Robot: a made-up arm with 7 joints.
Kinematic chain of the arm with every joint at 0, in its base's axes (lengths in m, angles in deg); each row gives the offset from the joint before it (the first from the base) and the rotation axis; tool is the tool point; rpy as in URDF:
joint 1: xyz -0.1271 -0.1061 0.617 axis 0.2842 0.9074 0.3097
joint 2: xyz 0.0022 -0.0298 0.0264 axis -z
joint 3: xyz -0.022 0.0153 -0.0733 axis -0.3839 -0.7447 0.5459
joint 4: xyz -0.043 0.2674 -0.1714 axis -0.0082 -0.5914 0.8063
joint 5: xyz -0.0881 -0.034 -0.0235 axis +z
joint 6: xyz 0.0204 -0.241 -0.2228 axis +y
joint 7: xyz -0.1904 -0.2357 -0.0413 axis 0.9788 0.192 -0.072
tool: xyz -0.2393 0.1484 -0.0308 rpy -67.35 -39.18 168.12
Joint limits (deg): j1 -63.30..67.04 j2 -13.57..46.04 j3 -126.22..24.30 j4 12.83..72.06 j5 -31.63..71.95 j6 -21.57..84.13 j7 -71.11..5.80
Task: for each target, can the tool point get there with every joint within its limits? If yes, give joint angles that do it. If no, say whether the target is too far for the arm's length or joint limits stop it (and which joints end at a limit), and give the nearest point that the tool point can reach.
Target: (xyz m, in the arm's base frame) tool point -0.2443 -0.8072 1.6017
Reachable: no: joint limits stop it (at a limit: joint 1, joint 2, joint 4, joint 7) | nearest point -0.3451 -0.3911 1.2855 | short by 0.532 m
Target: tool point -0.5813 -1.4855 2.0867
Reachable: no: too far | nearest point -0.5473 -0.4292 1.2642 | short by 1.339 m
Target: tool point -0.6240 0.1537 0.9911
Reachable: yes | joints 39.58 17.50 -70.15 36.96 -19.55 37.63 -41.71
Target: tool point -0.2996 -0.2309 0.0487
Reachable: yes | joints -2.17 22.70 -33.72 22.76 56.35 7.09 -12.29
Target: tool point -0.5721 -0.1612 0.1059
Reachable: yes | joints 5.55 27.95 -42.38 46.50 11.11 30.25 -62.73
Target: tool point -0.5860 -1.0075 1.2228
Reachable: no: joint limits stop it (at a limit: joint 1, joint 2, joint 4, joint 7) | nearest point -0.5865 -0.5596 1.0372 | short by 0.485 m
